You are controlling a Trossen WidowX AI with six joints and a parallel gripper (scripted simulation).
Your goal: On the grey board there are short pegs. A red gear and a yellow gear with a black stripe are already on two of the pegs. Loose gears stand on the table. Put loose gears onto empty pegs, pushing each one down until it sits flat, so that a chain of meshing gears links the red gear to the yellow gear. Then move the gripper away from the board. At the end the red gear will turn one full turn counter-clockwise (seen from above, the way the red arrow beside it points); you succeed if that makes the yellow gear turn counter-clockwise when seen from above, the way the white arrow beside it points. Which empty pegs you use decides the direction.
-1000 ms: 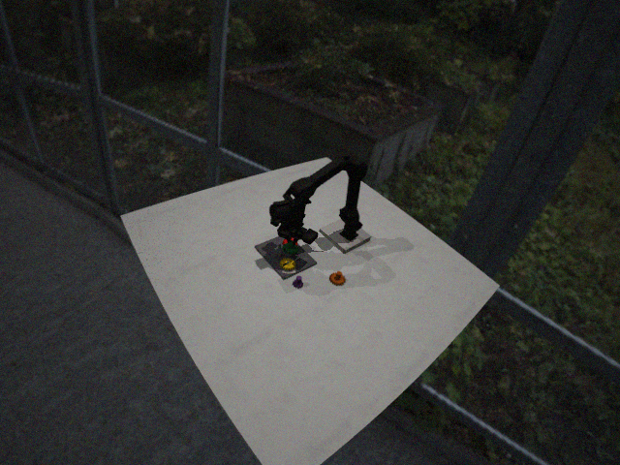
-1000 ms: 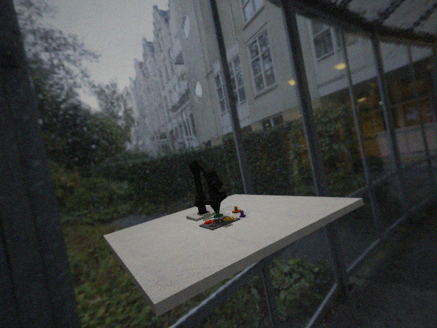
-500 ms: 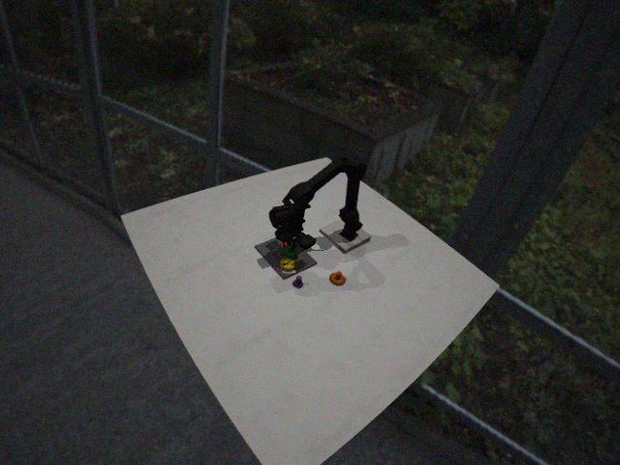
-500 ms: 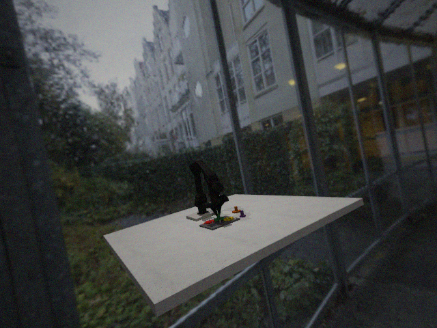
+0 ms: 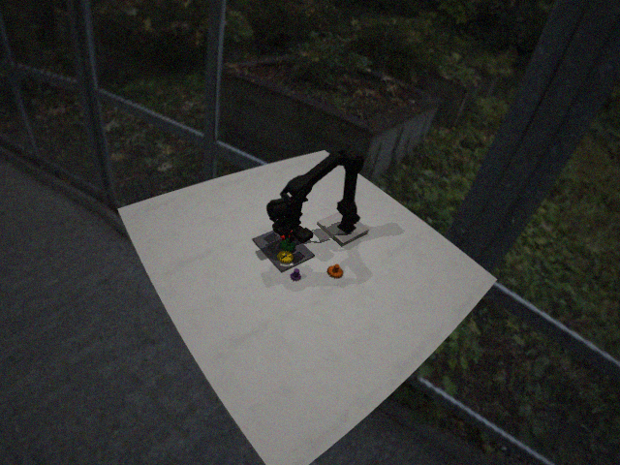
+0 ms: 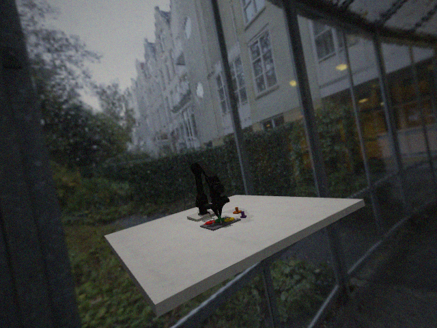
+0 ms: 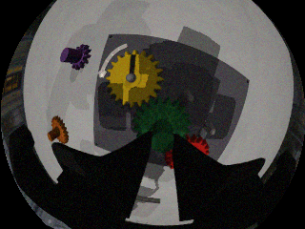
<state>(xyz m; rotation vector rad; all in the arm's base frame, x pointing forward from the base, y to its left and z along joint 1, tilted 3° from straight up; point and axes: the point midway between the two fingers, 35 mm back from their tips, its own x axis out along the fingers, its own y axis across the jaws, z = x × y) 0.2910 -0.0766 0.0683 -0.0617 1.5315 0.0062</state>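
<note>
The red gear lies 4 cm to the right of my gripper tip, 4 cm behind it and 3 cm below it. Also, from my gripper tip: green gear 1 cm below; yellow gear 5 cm ahead, 4 cm to the left, 3 cm below; purple gear 13 cm to the left, 8 cm ahead, 3 cm below.
</note>
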